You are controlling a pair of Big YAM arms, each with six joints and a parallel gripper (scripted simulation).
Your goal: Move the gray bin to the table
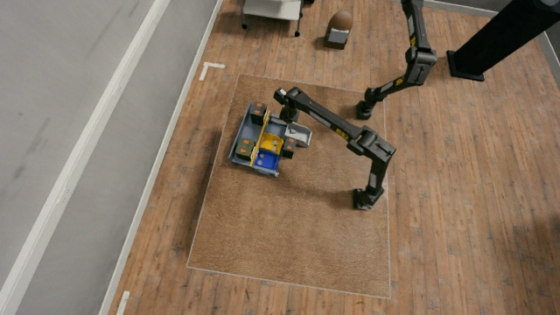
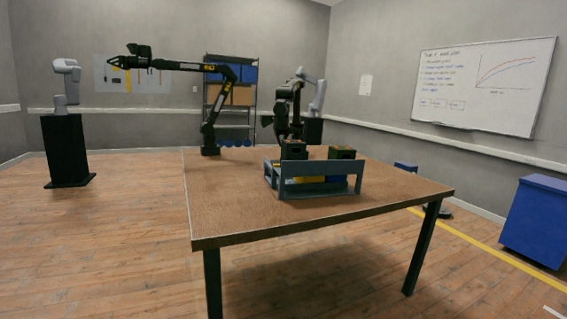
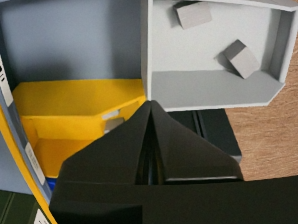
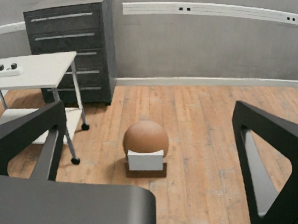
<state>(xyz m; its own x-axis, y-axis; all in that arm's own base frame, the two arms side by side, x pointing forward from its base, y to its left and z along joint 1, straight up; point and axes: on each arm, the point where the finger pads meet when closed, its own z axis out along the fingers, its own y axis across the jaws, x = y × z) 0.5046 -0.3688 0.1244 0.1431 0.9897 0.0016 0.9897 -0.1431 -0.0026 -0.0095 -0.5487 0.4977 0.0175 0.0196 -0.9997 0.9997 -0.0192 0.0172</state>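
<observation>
Now: the gray open bin 120 mm below my left hand, 80 mm behind it and 10 mm to the left of it. Round my left hand: blue-gray shelf: 130 mm ahead, 100 mm to the left, 100 mm below; then yellow bin: 120 mm below, 100 mm to the left, 100 mm ahead; then blue bin: 210 mm to the left, 120 mm below, 110 mm ahead.
</observation>
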